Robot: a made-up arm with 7 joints. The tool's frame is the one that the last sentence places.
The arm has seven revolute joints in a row. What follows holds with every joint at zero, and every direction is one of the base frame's. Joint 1 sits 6.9 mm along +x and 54 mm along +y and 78.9 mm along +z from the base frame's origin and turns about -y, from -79.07 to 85.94 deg. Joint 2 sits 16.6 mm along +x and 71.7 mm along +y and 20.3 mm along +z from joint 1 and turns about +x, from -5.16 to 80.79 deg. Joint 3 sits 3.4 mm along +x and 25.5 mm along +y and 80.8 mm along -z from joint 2 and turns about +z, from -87.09 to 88.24 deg. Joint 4 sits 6.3 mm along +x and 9.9 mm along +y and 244.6 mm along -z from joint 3 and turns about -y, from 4.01 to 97.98 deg. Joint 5 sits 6.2 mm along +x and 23 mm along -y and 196.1 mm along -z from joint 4 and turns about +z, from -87.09 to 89.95 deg. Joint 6 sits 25.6 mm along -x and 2 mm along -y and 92.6 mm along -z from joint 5 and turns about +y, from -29.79 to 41.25 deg. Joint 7 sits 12.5 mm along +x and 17.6 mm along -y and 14.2 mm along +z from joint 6 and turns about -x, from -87.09 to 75.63 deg. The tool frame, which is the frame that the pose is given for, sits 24.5 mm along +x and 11.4 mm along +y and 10.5 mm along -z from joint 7; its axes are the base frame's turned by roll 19.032, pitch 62.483 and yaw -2.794 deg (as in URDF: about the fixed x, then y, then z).
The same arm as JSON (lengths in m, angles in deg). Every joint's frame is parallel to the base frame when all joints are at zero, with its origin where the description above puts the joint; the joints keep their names.
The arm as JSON. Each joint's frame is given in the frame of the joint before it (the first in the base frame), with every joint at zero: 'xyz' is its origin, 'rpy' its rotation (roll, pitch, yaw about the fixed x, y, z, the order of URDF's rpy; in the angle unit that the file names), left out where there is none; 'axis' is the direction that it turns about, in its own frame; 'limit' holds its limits. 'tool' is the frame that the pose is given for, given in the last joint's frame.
{
  "units": {
    "length": "m",
    "angle": "deg"
  },
  "joints": [
    {
      "name": "joint 1",
      "type": "revolute",
      "origin": {
        "xyz": [
          0.0069,
          0.054,
          0.0789
        ]
      },
      "axis": [
        0.0,
        -1.0,
        0.0
      ],
      "limit": {
        "lower": -79.07,
        "upper": 85.94
      }
    },
    {
      "name": "joint 2",
      "type": "revolute",
      "origin": {
        "xyz": [
          0.0166,
          0.0717,
          0.0203
        ]
      },
      "axis": [
        1.0,
        0.0,
        0.0
      ],
      "limit": {
        "lower": -5.16,
        "upper": 80.79
      }
    },
    {
      "name": "joint 3",
      "type": "revolute",
      "origin": {
        "xyz": [
          0.0034,
          0.0255,
          -0.0808
        ]
      },
      "axis": [
        0.0,
        0.0,
        1.0
      ],
      "limit": {
        "lower": -87.09,
        "upper": 88.24
      }
    },
    {
      "name": "joint 4",
      "type": "revolute",
      "origin": {
        "xyz": [
          0.0063,
          0.0099,
          -0.2446
        ]
      },
      "axis": [
        0.0,
        -1.0,
        0.0
      ],
      "limit": {
        "lower": 4.01,
        "upper": 97.98
      }
    },
    {
      "name": "joint 5",
      "type": "revolute",
      "origin": {
        "xyz": [
          0.0062,
          -0.023,
          -0.1961
        ]
      },
      "axis": [
        0.0,
        0.0,
        1.0
      ],
      "limit": {
        "lower": -87.09,
        "upper": 89.95
      }
    },
    {
      "name": "joint 6",
      "type": "revolute",
      "origin": {
        "xyz": [
          -0.0256,
          -0.002,
          -0.0926
        ]
      },
      "axis": [
        0.0,
        1.0,
        0.0
      ],
      "limit": {
        "lower": -29.79,
        "upper": 41.25
      }
    },
    {
      "name": "joint 7",
      "type": "revolute",
      "origin": {
        "xyz": [
          0.0125,
          -0.0176,
          0.0142
        ]
      },
      "axis": [
        -1.0,
        0.0,
        0.0
      ],
      "limit": {
        "lower": -87.09,
        "upper": 75.63
      }
    }
  ],
  "tool": {
    "origin": {
      "xyz": [
        0.0245,
        0.0114,
        -0.0105
      ],
      "rpy": [
        19.03,
        62.48,
        -2.79
      ]
    }
  }
}

